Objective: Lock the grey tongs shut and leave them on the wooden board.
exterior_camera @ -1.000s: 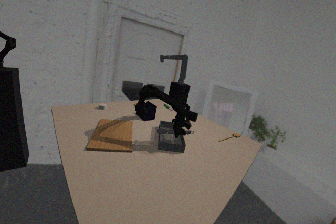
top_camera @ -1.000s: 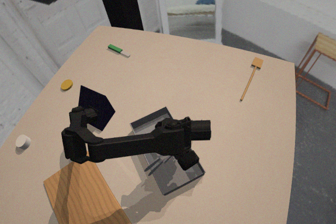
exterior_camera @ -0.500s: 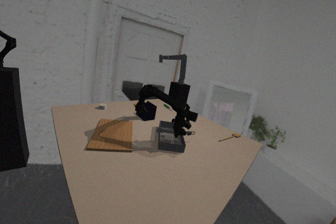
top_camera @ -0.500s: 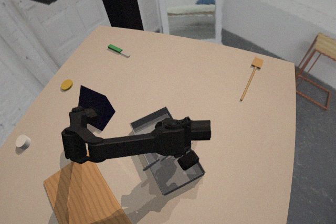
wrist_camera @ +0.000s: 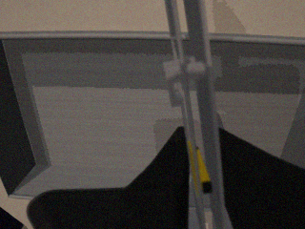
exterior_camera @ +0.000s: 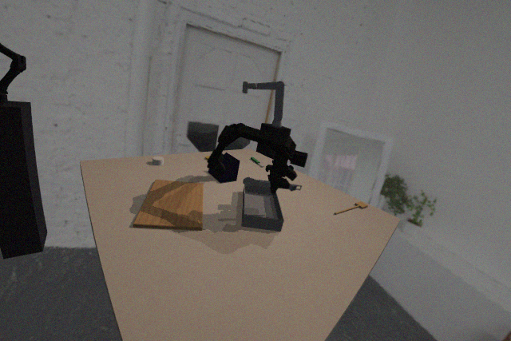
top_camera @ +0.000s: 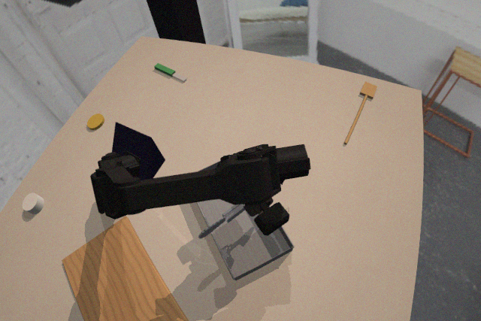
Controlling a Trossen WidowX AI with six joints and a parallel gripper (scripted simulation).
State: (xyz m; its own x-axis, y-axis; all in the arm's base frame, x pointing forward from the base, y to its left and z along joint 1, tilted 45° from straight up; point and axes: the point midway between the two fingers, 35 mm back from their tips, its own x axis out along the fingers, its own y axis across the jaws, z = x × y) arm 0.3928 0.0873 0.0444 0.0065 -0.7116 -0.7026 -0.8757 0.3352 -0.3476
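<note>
The wooden board is 22 cm behind my gripper tip, 35 cm to the right of it and 10 cm below it. Round my gripper tip: grey roasting tin (4 cm behind, 1 cm to the right, 8 cm below); then green-handled tool (56 cm behind, 38 cm to the left, 10 cm below); then yellow slider (1 cm to the left, 4 cm above).
</note>
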